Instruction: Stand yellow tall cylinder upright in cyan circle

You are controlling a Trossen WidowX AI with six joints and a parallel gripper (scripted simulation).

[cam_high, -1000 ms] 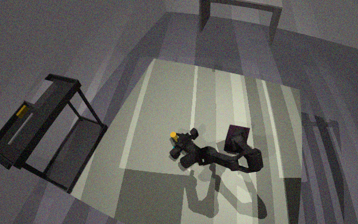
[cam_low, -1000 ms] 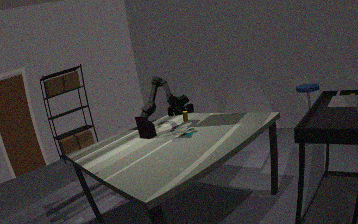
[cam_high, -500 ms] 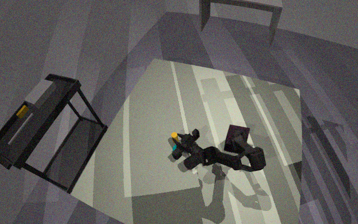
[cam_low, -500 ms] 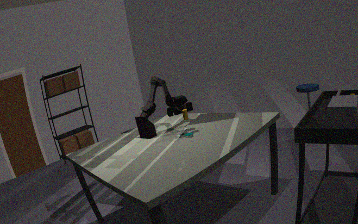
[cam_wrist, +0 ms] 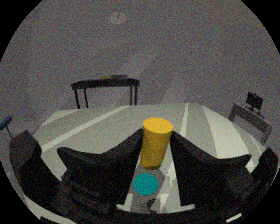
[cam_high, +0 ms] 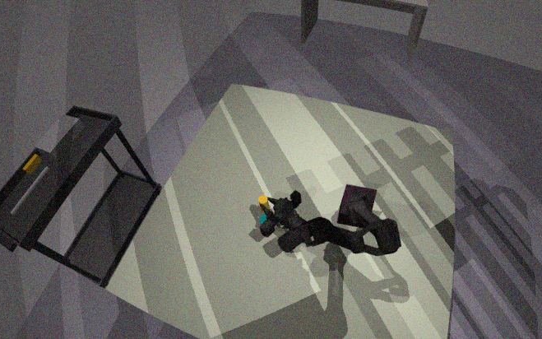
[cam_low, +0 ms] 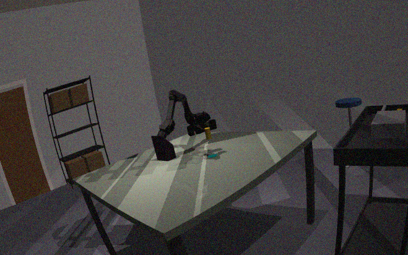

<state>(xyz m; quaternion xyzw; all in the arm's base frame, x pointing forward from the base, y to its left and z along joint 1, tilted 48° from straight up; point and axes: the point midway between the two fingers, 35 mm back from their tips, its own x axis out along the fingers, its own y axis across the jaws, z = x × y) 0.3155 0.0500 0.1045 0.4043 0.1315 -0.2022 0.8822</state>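
Right now my gripper tip is 16 cm above the cyan circle. Also, from my gripper tip: yellow tall cylinder: 2 cm below.
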